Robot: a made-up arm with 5 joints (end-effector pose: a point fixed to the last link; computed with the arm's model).
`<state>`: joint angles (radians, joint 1 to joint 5).
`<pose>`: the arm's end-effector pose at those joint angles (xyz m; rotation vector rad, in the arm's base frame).
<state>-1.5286 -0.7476 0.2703 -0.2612 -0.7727</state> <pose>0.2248 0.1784 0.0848 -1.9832 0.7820 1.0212</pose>
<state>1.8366 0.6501 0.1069 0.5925 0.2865</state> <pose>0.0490 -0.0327 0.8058 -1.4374 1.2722 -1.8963</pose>
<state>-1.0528 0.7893 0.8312 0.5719 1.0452</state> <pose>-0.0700 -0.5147 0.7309 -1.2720 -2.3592 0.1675</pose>
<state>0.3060 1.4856 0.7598 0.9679 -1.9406</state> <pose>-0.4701 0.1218 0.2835 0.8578 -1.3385 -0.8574</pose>
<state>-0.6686 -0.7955 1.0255 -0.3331 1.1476</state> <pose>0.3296 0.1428 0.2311 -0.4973 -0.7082 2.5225</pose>
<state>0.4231 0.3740 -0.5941 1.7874 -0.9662</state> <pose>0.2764 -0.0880 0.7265 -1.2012 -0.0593 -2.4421</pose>
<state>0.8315 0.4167 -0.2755 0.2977 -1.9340</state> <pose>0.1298 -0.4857 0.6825 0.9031 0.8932 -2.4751</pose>
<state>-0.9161 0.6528 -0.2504 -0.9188 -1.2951</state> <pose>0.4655 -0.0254 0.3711 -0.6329 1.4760 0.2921</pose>
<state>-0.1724 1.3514 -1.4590 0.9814 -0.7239</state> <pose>0.0272 -0.6414 0.6969 -0.1163 0.8224 -1.7266</pose>
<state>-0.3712 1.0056 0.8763 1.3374 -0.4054</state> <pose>-0.4724 -0.3647 0.3392 -0.1796 -1.6786 -1.0385</pose>
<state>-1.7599 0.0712 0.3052 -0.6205 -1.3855</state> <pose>0.0878 0.1812 0.3464 -1.5535 0.7204 0.8508</pose>
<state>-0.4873 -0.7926 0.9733 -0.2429 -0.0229</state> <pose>0.3748 0.0625 0.2758 -1.0154 0.4457 1.5466</pose>
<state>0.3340 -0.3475 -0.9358 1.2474 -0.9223</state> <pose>0.4989 -0.4807 0.3686 -1.6311 1.3452 -1.7835</pose>
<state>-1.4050 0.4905 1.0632 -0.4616 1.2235</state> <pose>-0.0021 -0.0732 0.6425 0.5502 2.2234 -1.6993</pose>
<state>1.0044 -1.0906 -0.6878 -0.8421 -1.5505</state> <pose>-0.2386 -0.2132 -0.1448 -0.8222 -1.9639 0.3995</pose>
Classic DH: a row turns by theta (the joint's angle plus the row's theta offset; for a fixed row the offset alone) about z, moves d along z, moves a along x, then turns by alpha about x. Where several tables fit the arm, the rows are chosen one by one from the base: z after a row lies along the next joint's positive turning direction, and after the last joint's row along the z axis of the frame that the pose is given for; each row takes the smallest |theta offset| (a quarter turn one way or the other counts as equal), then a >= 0, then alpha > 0; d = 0 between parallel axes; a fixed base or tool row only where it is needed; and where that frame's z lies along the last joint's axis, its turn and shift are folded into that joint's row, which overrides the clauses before.
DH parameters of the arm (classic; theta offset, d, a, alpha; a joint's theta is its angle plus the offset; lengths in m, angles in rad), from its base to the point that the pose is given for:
base (fixed): -0.9037 0 0.2037 3.1416
joint 1: -0.9037 -0.25 -0.106 -1.5708
joint 2: -0.0765 0.1172 0.0213 -1.0016
joint 3: -0.8663 0.0907 -0.0761 1.2717
joint 4: 0.4771 -0.3228 0.4044 -1.6003
joint 5: 0.282 0.1073 -0.0322 -1.3157
tool (fixed): 0.6571 -0.0369 0 0

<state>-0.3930 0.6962 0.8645 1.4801 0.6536</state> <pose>-0.4632 -0.3928 0.4690 -1.4443 -1.7832 -1.1654</pose>
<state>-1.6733 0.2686 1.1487 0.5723 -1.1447</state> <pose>0.1114 -0.4427 0.7276 0.0157 -0.5421 1.1710</pose>
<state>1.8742 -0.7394 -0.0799 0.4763 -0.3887</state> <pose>-0.1474 -0.5237 0.2484 0.2732 2.1529 -1.3294</pose>
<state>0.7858 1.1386 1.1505 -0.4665 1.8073</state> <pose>0.0919 0.1395 0.6517 2.6715 0.6144 -1.3338</pose>
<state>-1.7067 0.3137 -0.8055 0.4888 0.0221</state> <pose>0.4895 0.1077 0.5882 -1.5661 -0.2018 0.7068</pose>
